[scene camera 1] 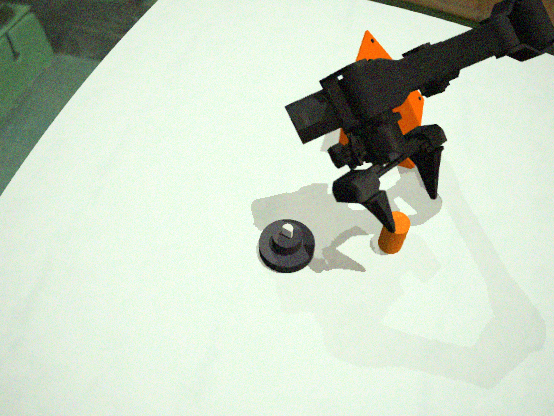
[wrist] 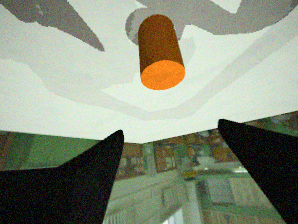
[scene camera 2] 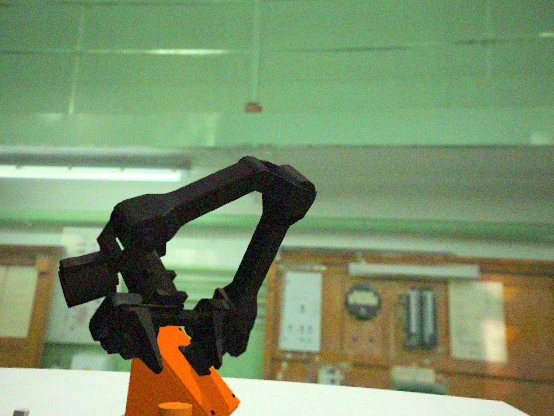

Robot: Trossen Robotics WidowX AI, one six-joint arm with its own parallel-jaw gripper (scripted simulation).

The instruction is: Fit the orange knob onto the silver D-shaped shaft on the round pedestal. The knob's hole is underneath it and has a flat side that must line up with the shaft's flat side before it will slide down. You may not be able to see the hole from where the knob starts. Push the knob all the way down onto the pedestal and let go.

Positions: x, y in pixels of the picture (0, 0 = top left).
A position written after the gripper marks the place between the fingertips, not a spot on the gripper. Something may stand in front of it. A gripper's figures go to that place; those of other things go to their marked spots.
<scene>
The gripper point(scene camera 1: 414, 215): 0.71 m from the lens. An orange knob point(scene camera 1: 391, 243) is 0.76 m from the lens.
</scene>
